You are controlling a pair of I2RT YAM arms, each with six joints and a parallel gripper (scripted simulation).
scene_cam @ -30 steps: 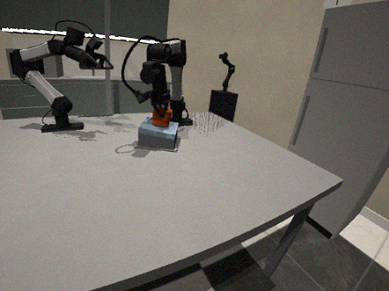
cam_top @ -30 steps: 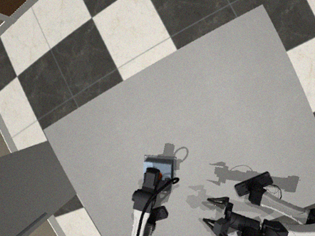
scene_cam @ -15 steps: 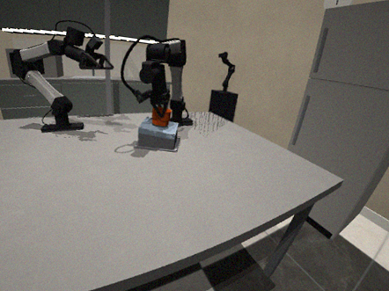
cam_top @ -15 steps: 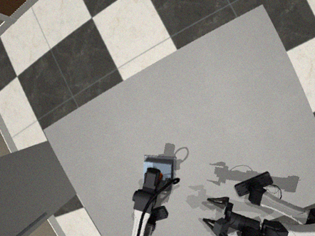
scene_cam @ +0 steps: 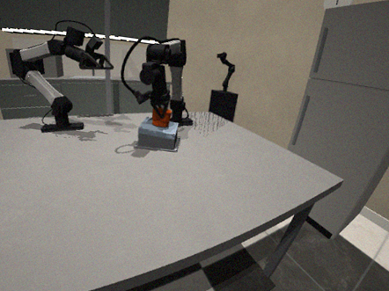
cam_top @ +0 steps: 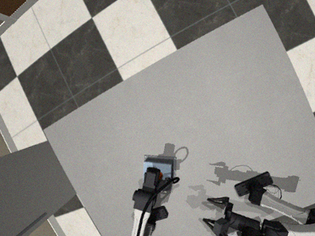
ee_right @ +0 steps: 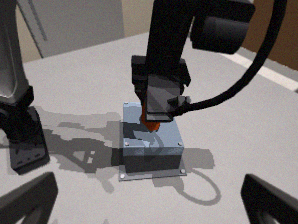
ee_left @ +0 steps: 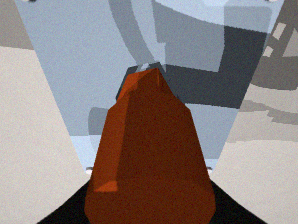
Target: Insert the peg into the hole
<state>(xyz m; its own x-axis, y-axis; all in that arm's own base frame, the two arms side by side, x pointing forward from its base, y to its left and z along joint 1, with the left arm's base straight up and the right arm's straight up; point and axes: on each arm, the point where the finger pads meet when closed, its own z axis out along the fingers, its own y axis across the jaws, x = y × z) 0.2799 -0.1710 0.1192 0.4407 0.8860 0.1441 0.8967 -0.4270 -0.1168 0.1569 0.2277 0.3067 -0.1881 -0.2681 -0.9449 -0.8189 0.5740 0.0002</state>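
My left hand is 1 cm past the light blue plate, 1 cm to the left of it and 7 cm above it. Round my left hand: orange peg 2 cm below.
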